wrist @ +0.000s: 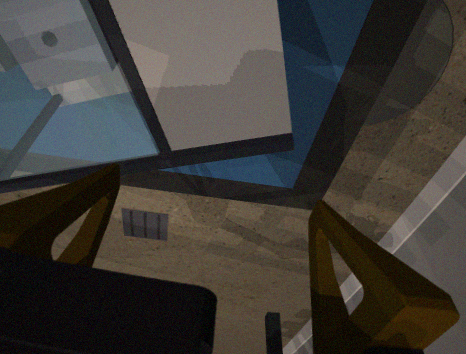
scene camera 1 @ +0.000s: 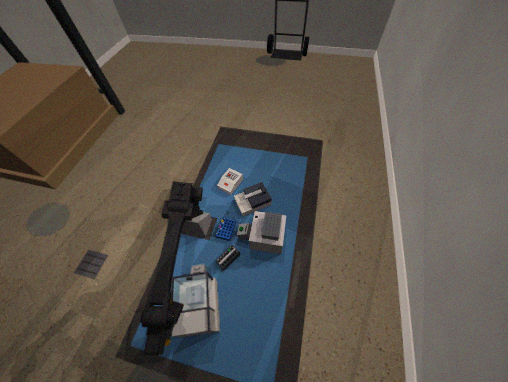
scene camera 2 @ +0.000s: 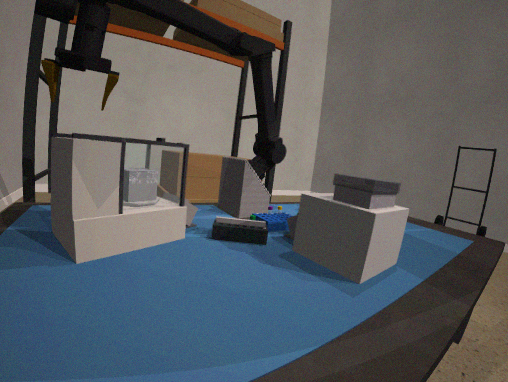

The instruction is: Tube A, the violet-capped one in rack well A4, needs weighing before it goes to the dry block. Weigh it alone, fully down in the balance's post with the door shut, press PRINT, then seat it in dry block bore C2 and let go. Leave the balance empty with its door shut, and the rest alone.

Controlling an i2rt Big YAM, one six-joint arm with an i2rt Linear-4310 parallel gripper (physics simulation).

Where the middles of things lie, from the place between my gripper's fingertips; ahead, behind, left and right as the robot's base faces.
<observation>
Right now my hand is 160 mm above the balance (scene camera 2: pixel 110 195), 100 mm to the right of it and 10 mm short of it. Round my hand: white box with grey lid (scene camera 2: pixel 357 231) (570 mm to the left, 210 mm ahead, 180 mm below).
</observation>
